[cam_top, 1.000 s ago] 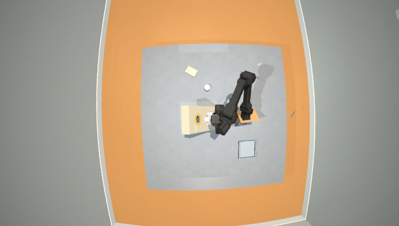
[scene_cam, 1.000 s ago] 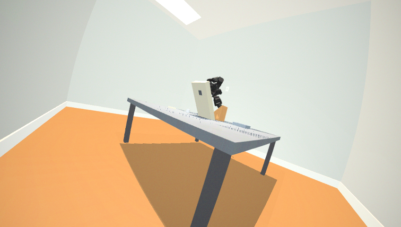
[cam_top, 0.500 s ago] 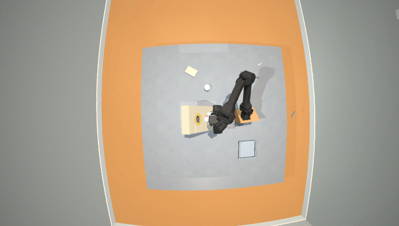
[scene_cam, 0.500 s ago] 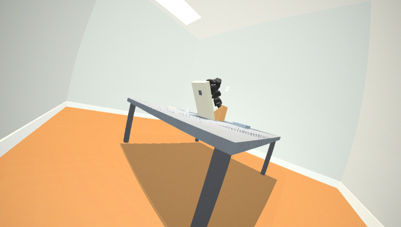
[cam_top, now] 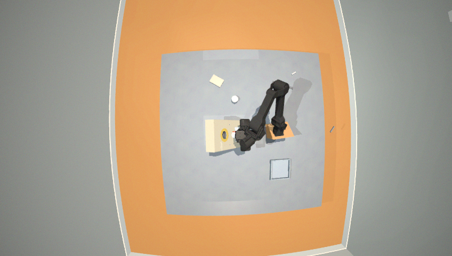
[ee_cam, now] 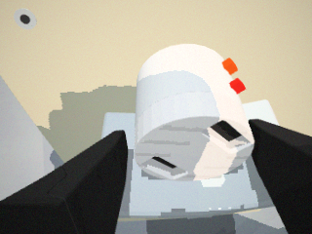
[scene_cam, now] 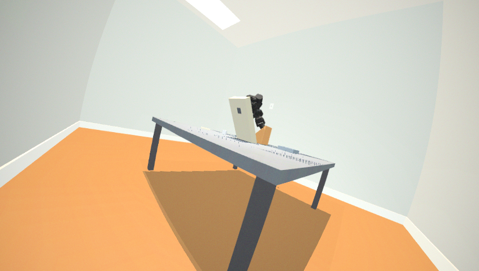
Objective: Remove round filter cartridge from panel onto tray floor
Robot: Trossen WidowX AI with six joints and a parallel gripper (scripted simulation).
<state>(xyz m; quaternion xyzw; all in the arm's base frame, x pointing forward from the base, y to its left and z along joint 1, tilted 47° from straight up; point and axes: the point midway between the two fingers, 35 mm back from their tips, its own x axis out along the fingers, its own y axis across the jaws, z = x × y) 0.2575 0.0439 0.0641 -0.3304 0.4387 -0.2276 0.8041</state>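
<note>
Right now the service panel is 5 cm ahead of my gripper tip, 2 cm below it and 1 cm to the right of it. Also, from my gripper tip: square tray: 31 cm behind, 30 cm to the left, 18 cm below; then round filter cartridge: right at my gripper tip.
</note>
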